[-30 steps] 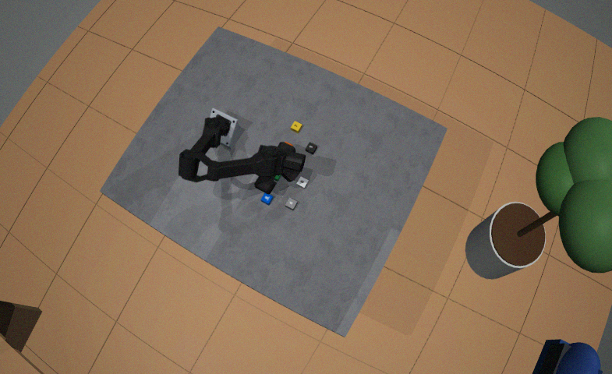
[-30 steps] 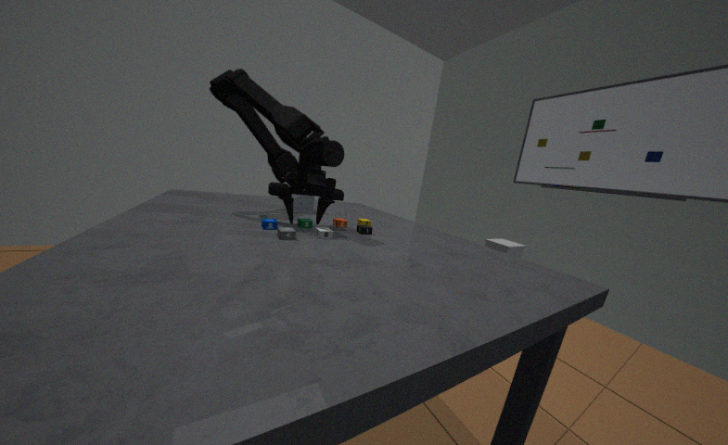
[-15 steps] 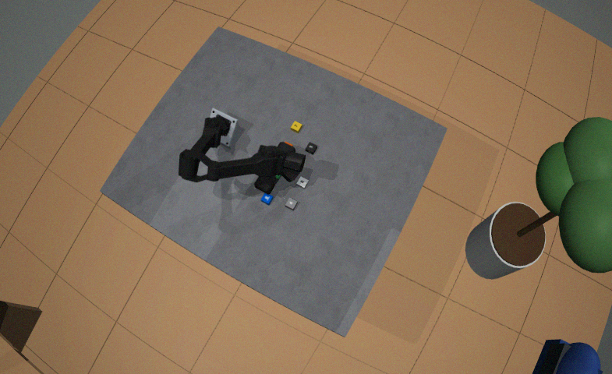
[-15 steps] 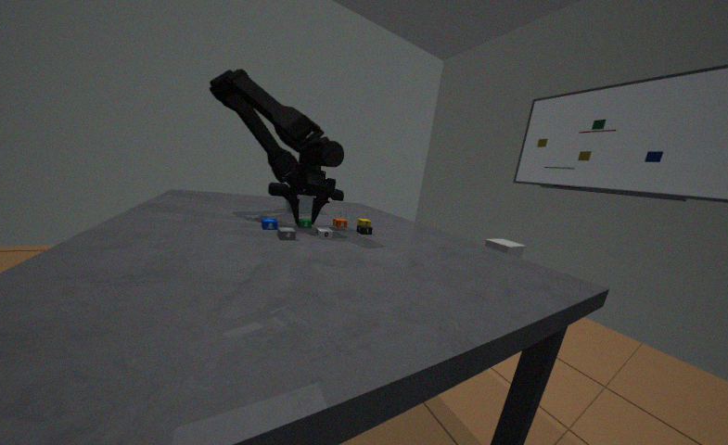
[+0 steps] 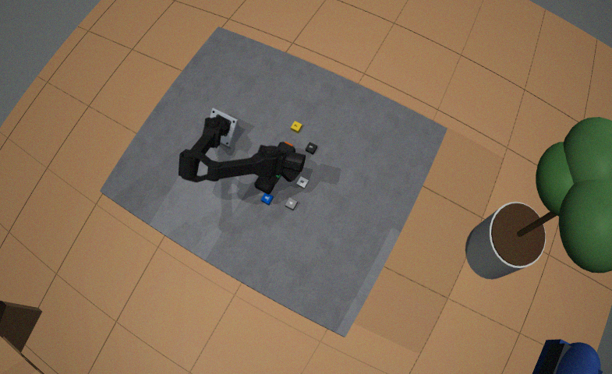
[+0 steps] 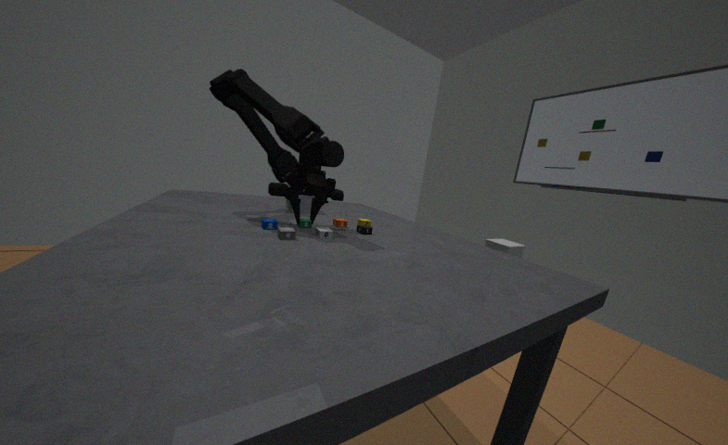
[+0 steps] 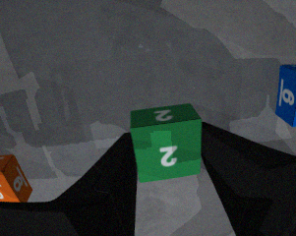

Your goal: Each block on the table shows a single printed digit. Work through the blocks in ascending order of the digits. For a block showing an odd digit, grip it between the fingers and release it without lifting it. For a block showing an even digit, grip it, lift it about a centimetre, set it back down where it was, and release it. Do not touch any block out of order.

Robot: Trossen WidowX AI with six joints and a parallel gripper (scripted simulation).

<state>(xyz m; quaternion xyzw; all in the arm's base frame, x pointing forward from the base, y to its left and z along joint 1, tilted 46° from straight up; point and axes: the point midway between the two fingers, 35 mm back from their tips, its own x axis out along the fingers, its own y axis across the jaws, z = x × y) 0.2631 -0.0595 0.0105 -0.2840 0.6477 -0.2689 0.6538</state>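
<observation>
My gripper tip is now 10 cm short of the grey block marked 4 and 7 cm to the left of it. From my gripper tip the other things lie so: green block marked 2: right at my gripper tip; white block marked 0: 9 cm ahead, 2 cm to the left; blue block: 9 cm to the right, 1 cm ahead.
</observation>
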